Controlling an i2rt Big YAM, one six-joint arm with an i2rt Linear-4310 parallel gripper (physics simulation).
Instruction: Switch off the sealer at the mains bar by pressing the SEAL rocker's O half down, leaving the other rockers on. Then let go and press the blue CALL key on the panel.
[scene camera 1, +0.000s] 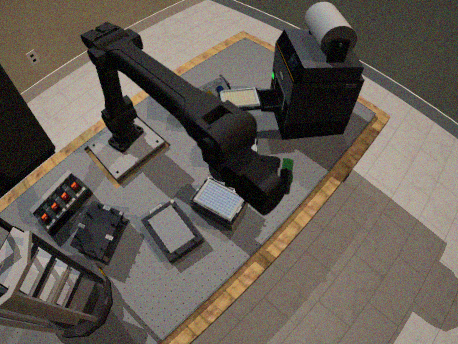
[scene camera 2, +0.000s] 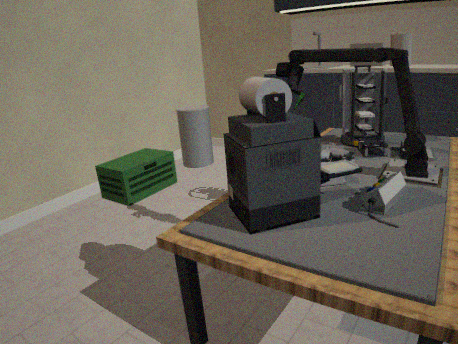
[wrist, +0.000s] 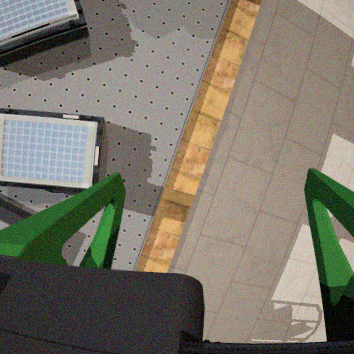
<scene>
My gripper is open, with nothing in its grasp. I also see a white roll, a green light and a plate rack.
</scene>
